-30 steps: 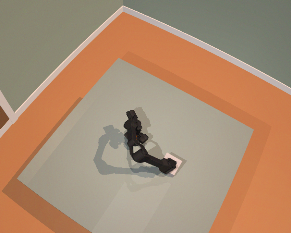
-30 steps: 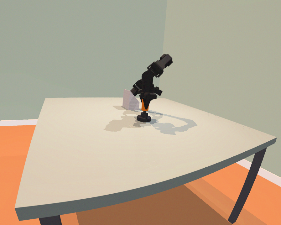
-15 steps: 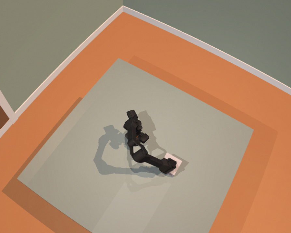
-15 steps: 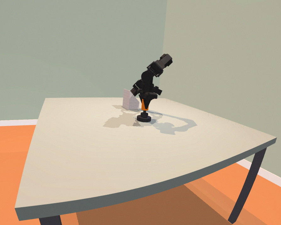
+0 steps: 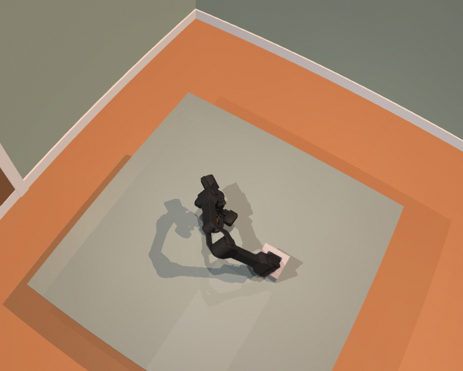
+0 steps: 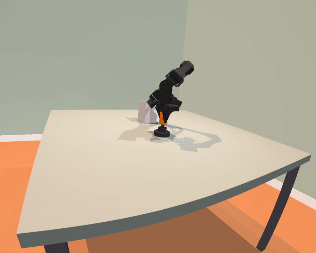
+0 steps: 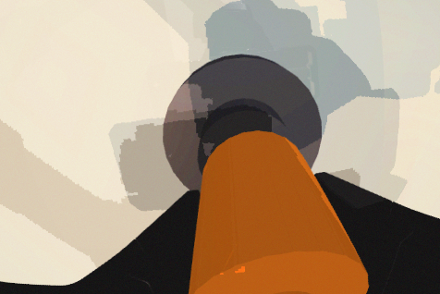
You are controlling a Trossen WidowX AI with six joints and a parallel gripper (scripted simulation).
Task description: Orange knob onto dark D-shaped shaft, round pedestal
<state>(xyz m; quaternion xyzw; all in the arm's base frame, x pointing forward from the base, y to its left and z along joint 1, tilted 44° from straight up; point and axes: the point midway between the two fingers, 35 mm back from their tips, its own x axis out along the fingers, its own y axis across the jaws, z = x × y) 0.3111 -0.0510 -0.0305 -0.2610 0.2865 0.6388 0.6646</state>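
The dark pedestal is 4 cm below my gripper tip. From my gripper tip the other things lie so: orange knob: 2 cm above.
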